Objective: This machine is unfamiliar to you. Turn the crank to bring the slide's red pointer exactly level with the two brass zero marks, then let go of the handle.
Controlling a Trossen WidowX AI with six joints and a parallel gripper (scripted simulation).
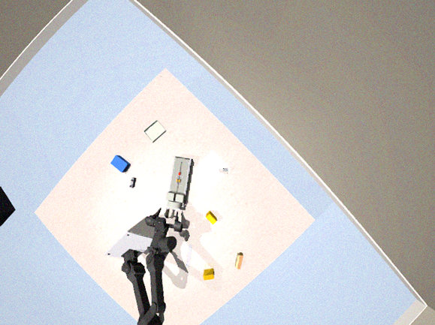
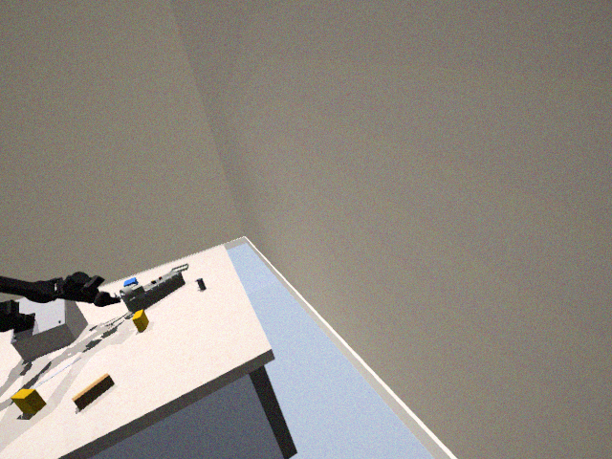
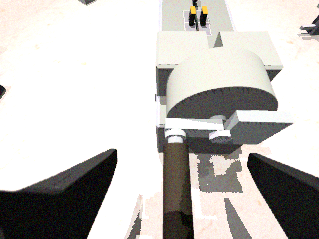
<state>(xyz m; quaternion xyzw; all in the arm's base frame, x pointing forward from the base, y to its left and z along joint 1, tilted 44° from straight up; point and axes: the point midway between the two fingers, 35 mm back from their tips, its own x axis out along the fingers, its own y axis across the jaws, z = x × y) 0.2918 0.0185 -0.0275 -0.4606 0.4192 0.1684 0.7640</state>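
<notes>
The crank lies 10 mm to the right of my gripper tip and 10 mm above it. Also, from my gripper tip: blue block 80 mm behind, 390 mm to the left, 60 mm below; dark brown crank handle 20 mm behind, 10 mm to the right, 10 mm above; red pointer 170 mm ahead, 110 mm to the left.
</notes>
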